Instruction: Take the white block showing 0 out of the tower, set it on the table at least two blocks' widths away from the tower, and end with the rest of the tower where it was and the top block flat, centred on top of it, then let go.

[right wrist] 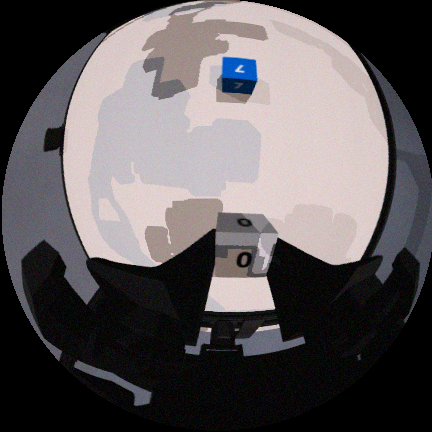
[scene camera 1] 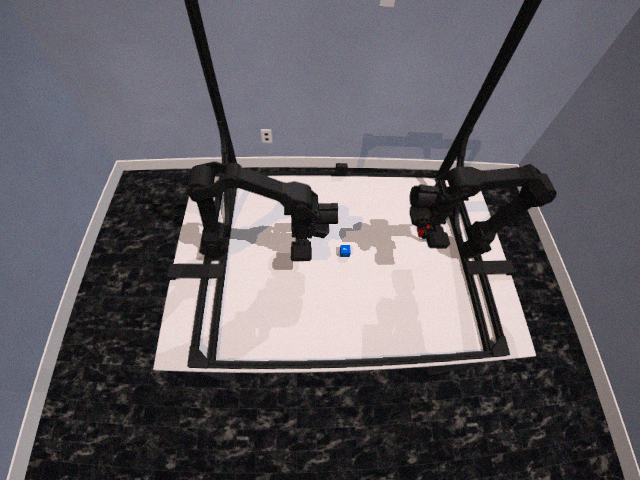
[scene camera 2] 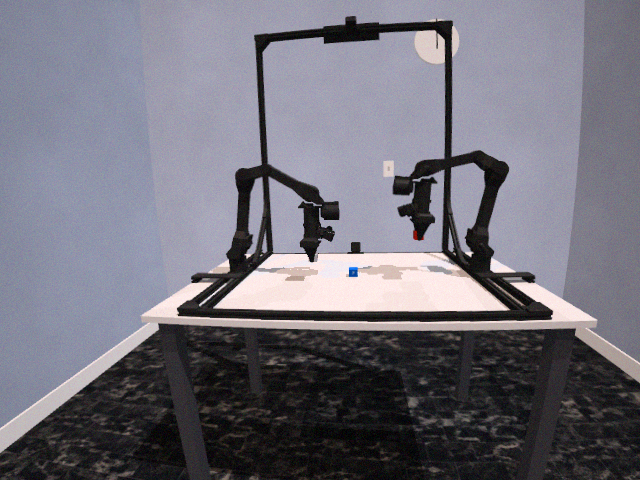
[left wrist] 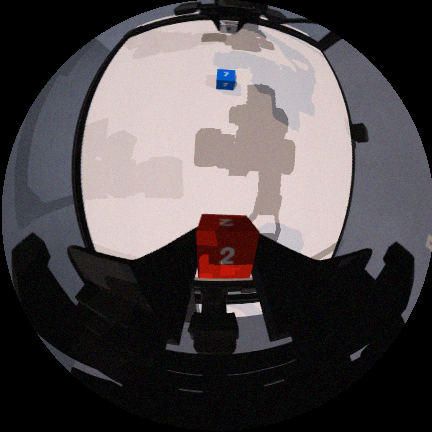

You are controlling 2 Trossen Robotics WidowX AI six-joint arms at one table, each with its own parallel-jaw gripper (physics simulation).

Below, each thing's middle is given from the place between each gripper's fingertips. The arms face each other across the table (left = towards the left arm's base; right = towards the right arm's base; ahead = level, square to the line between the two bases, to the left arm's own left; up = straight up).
Labels:
My left hand is 2 cm below the red block showing 2 (left wrist: 225, 243).
The red block showing 2 lies 390 mm to the left of my right hand and 100 mm above it.

